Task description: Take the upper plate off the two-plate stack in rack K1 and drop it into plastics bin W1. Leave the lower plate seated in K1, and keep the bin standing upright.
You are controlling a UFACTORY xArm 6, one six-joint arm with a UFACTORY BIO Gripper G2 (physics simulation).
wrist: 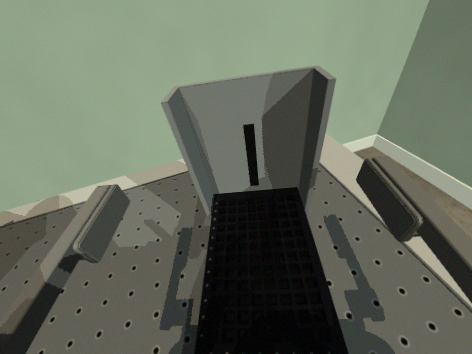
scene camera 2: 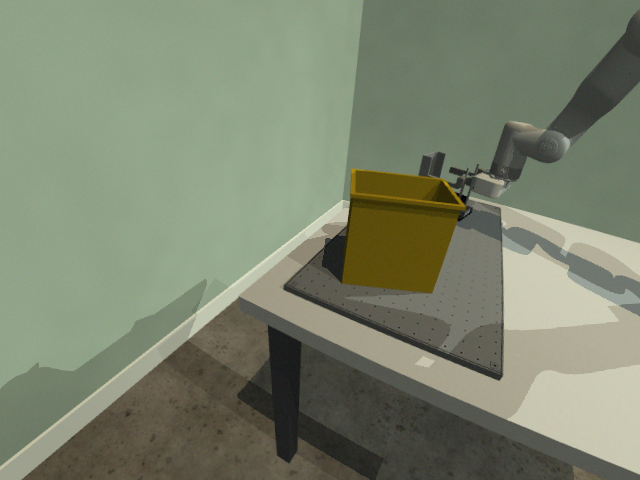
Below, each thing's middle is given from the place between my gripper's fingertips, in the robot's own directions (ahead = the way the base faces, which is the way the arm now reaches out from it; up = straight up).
Labels:
I see my gripper 60 mm above the black plate [wrist: 263,279], 20 mm past it and 10 mm to the left of it. Round my hand: yellow plastics bin W1 [scene camera 2: 399,228]: 410 mm to the left, 20 mm behind, 10 mm below.

